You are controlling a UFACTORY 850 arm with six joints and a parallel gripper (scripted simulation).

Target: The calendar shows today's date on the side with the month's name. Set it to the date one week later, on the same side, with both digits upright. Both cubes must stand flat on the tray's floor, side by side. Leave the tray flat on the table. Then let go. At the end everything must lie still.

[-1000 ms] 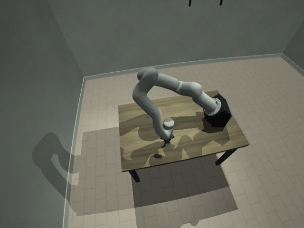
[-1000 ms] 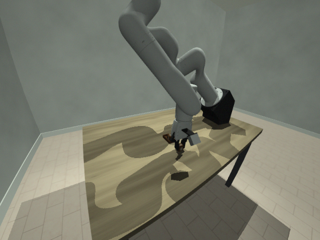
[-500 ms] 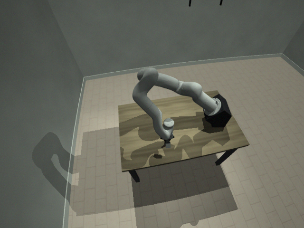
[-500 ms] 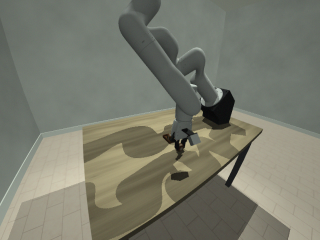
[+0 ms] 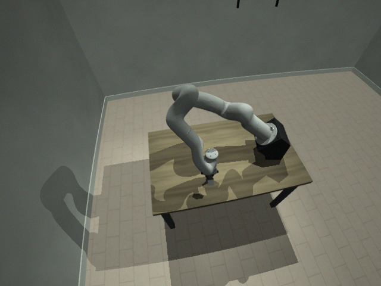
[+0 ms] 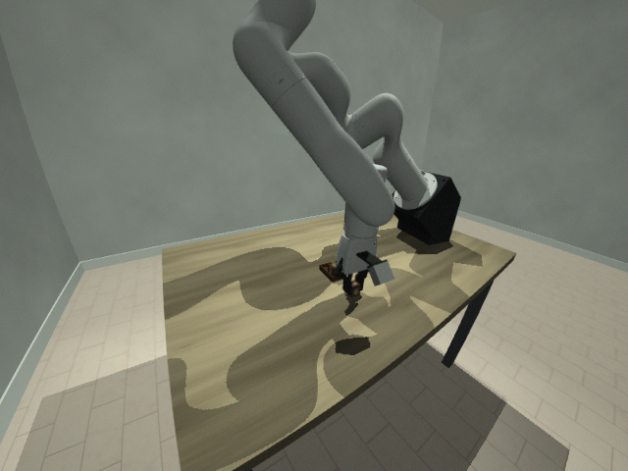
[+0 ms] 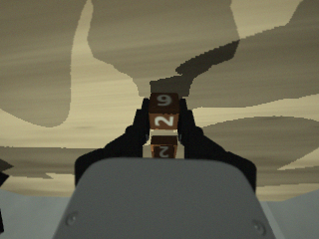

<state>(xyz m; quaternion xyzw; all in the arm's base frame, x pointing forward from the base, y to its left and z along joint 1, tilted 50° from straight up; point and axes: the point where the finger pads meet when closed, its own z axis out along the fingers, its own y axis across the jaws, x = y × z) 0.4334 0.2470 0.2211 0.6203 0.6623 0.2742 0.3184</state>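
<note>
Now: hand 1 cm short of the brown digit cube, 9 cm to the left of it and 1 cm above it. From my hand the other things lie so: brown tray: 11 cm to the right, 2 cm below.
</note>
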